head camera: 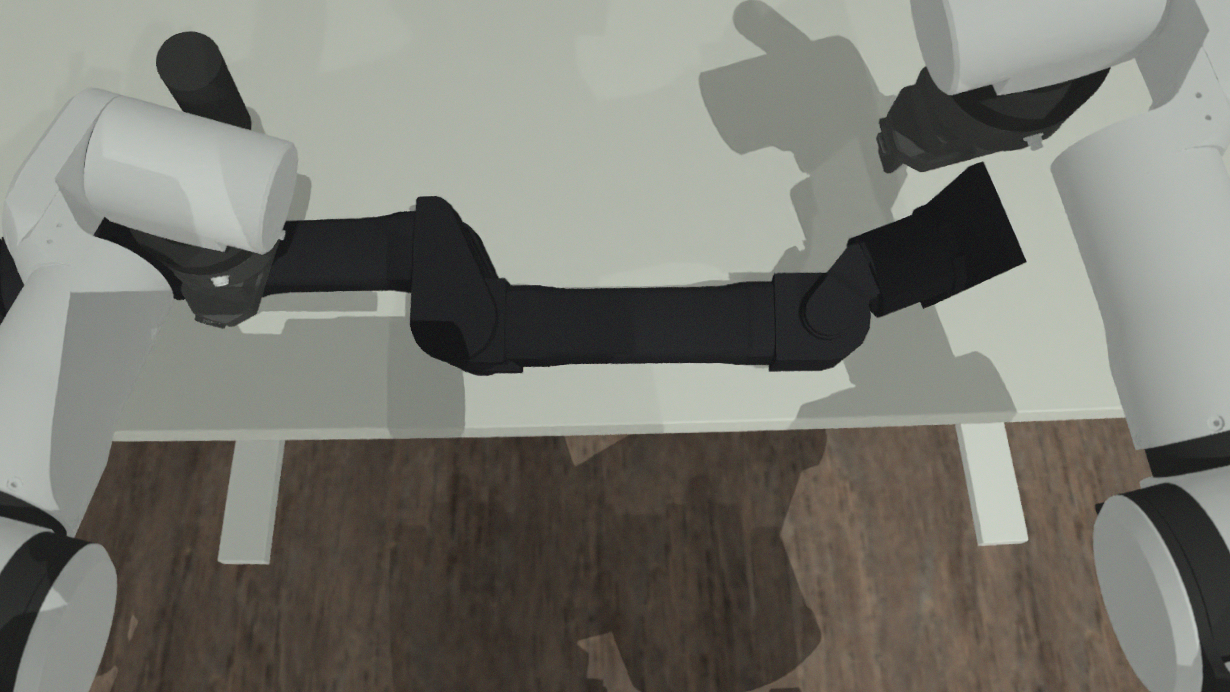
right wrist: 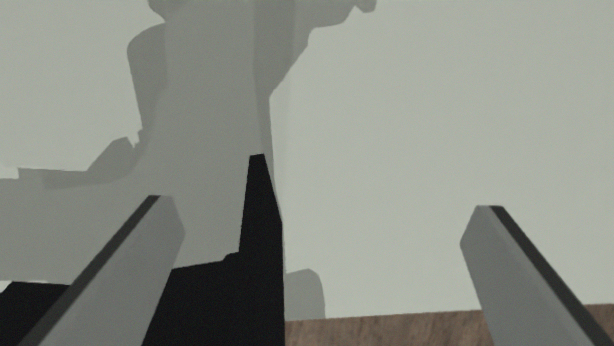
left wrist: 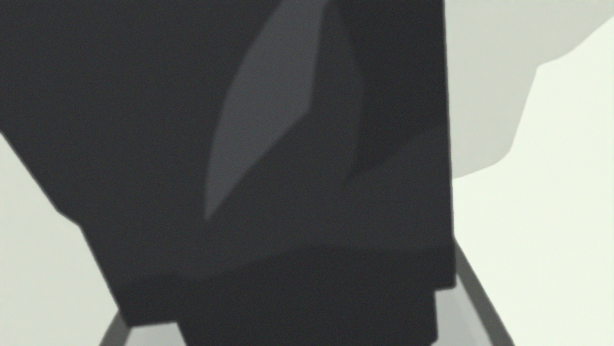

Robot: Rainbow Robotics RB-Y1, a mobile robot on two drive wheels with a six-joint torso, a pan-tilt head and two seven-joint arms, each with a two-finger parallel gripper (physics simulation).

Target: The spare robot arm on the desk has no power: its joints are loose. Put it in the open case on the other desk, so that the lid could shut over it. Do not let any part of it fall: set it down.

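Frame: origin at the robot's base, x left, y back, z up, level; centimetres.
Seen in the pictures: right gripper, between the fingertips: point(right wrist: 319, 219).
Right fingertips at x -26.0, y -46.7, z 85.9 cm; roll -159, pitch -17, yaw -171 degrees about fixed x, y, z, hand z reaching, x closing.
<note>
A point is followed by its place in that frame.
The spare robot arm point(head camera: 636, 324) point(left wrist: 280, 175) point(right wrist: 225, 300) is black and stretches bent over the white desk in the head view, a wide plate at its right end. I cannot tell whether all of it rests on the desk. My left gripper point(head camera: 219, 318) point(left wrist: 307, 335) is shut on its left link; my own wrist hides part of that end. My right gripper point(head camera: 889, 150) point(right wrist: 319, 219) {z 85.9, x -26.0, y -46.7 cm} is open and empty, above and behind the plate end. In the right wrist view the plate end shows between and below the fingers, at the left finger's side. The open case does not show.
The white desk point(head camera: 559, 172) {z 72.0, x 4.9, y -53.8 cm} point(right wrist: 400, 150) {z 72.1, x -37.1, y -47.3 cm} has its near edge just below the spare arm in the head view. Two white desk feet point(head camera: 251, 503) point(head camera: 993, 486) stand on the brown wood floor point(head camera: 516, 559) {z 0.1, x 15.4, y -32.6 cm}. A dark cylinder point(head camera: 202, 77) sticks out behind my left wrist.
</note>
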